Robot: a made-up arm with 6 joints.
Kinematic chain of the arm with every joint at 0, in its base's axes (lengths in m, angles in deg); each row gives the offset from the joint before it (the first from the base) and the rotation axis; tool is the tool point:
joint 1: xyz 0 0 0.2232 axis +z
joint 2: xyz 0 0 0 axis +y
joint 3: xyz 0 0 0.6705 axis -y
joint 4: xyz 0 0 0 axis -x
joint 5: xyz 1.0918 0 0 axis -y
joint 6: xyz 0 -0.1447 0 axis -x
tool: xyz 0 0 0
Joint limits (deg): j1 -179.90..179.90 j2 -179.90..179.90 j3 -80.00..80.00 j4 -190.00..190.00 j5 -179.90..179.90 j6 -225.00..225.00
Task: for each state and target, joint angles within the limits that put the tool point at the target. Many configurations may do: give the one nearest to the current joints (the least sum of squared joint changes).
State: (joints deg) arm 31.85 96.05 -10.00 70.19 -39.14 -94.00
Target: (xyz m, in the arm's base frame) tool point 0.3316 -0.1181 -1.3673
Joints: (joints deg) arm -7.74 137.79 35.71 60.00 -39.14 -94.00
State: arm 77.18 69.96 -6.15 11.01 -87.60 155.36
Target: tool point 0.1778 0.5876 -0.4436
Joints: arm 86.68 50.94 -36.03 7.35 -87.60 155.36
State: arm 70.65 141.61 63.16 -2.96 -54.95 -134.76
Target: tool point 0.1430 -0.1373 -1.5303
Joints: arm 91.80 179.77 80.00 16.67 -54.95 -134.76
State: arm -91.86 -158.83 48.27 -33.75 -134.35 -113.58
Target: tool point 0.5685 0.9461 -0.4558
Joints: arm -126.68 -179.79 5.62 -40.99 -134.35 -113.58
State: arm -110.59 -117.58 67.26 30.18 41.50 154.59
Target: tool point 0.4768 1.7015 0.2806
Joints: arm -109.29 -91.36 80.00 39.29 41.50 154.59
